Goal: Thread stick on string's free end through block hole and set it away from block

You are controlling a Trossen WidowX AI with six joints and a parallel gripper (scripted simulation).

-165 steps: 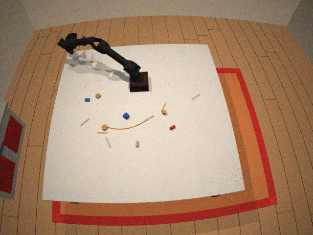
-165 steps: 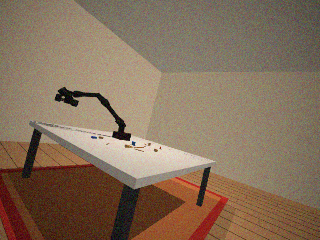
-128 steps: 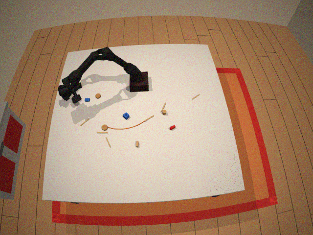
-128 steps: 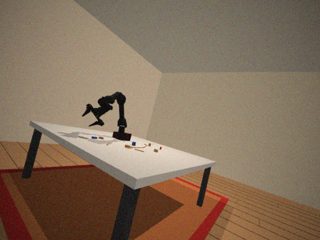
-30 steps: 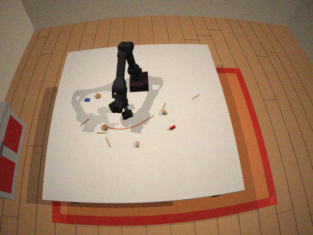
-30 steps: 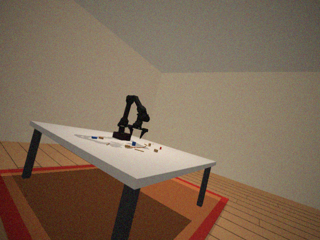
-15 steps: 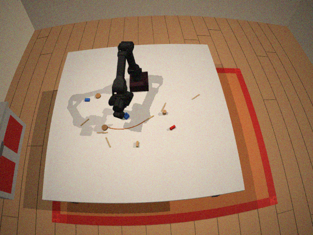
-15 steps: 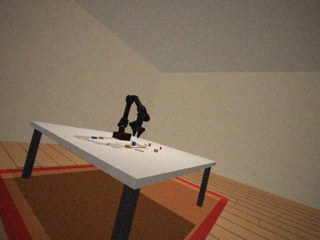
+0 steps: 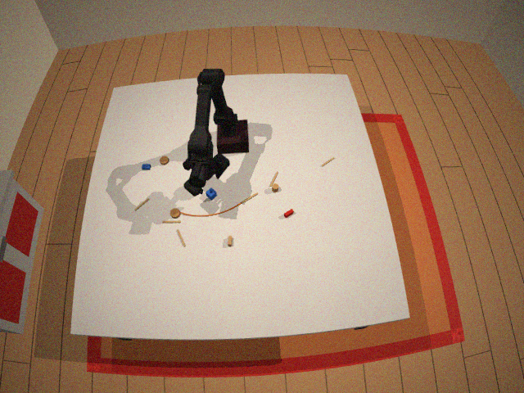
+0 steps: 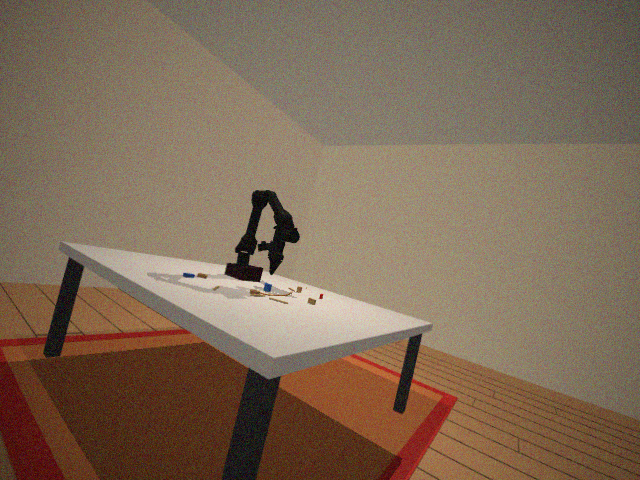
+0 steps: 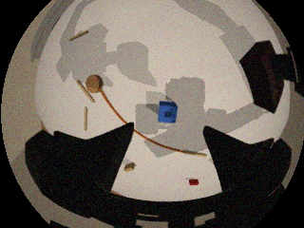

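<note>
Right now the blue cube is 6 cm below my gripper tip. The rest, counted from my gripper tip: thin stick: 1 cm ahead, 14 cm to the left, 7 cm below; red piece: 6 cm ahead, 31 cm to the left, 7 cm below; wooden block: 19 cm ahead, 10 cm to the left, 7 cm below.
</note>
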